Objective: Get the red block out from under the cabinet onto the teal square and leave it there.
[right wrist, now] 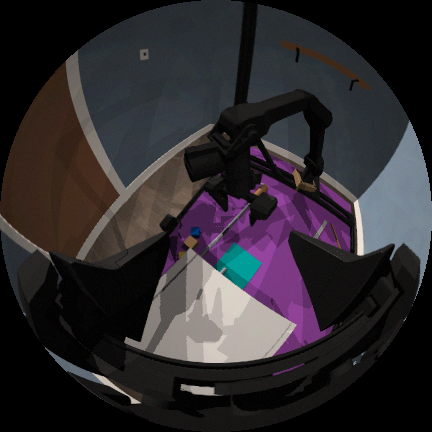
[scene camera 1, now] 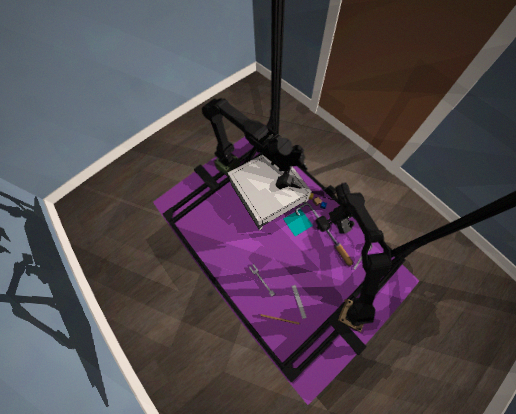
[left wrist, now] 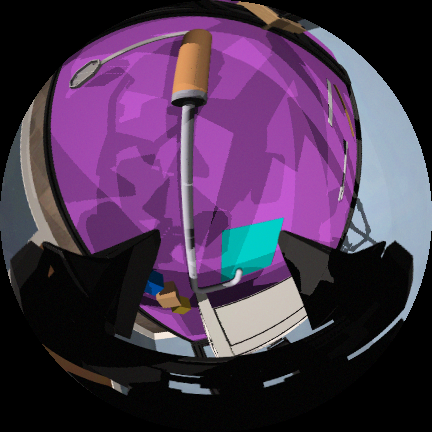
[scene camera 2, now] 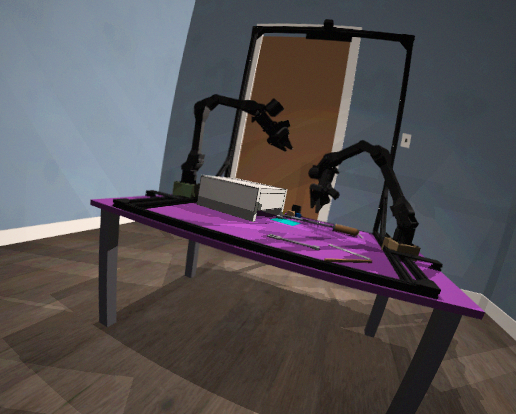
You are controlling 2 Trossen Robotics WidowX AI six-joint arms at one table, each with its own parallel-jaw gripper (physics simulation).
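Frame: origin at the left arm's base, x back, y right, z up, level; millimetres.
Seen in the pictures: left gripper, fingertip midpoint: (right wrist: pixel 238 217) (left wrist: pixel 220 236) (scene camera 2: pixel 314 210); right gripper, fingertip midpoint: (right wrist: pixel 231 237) (scene camera 1: pixel 304 178) (scene camera 2: pixel 288 150); left arm's base, origin of the base link: (right wrist: pixel 305 177) (scene camera 1: pixel 354 315) (scene camera 2: pixel 402 242); right arm's base, origin of the base link: (scene camera 1: pixel 226 159) (scene camera 2: pixel 187 182).
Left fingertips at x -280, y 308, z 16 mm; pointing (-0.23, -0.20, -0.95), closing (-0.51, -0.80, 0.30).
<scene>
Offsets run from my left fingertips to a thing's top centre. "spot": to the spot under its first point.
The white cabinet @(dx -331, dy +48, dz +68 mm) (scene camera 1: pixel 267 192) (scene camera 2: pixel 227 198) (left wrist: pixel 260 316) (right wrist: pixel 225 320) stands beside the teal square @(spot: dx -118, dy -28, dz -67 mm) (scene camera 1: pixel 298 223) (scene camera 2: pixel 286 222) (left wrist: pixel 250 247) (right wrist: pixel 244 264). The red block does not show in any view. A hooked tool @(spot: dx +138, dy -79, dz -35 mm) (scene camera 1: pixel 343 254) (scene camera 2: pixel 346 230) (left wrist: pixel 192 67) with an orange handle and grey shaft lies on the table, its bent end by the teal square's cabinet-side edge. My left gripper (scene camera 1: pixel 345 225) (scene camera 2: pixel 324 201) (left wrist: pixel 220 236) is open and empty above the shaft, which shows between its fingers in the left wrist view. My right gripper (scene camera 1: pixel 290 185) (scene camera 2: pixel 288 148) (right wrist: pixel 231 237) is open, high above the cabinet.
A blue block @(dx -44, dy +119, dz -43 mm) (scene camera 1: pixel 324 205) (left wrist: pixel 154 283) (right wrist: pixel 195 231), a tan block @(dx -82, dy +123, dz -38 mm) (left wrist: pixel 169 295) (right wrist: pixel 190 242) and a yellow block @(dx -126, dy +135, dz -43 mm) (left wrist: pixel 181 305) lie near the cabinet's corner. A wrench @(dx -146, dy -362, dz -60 mm) (scene camera 1: pixel 262 281), a grey strip @(dx +48, dy -365, dz -66 mm) (scene camera 1: pixel 299 301) and a thin brown stick @(dx +6, dy -473, dz -61 mm) (scene camera 1: pixel 280 319) lie farther off. A disc-ended tool (left wrist: pixel 85 73) lies near the handle.
</scene>
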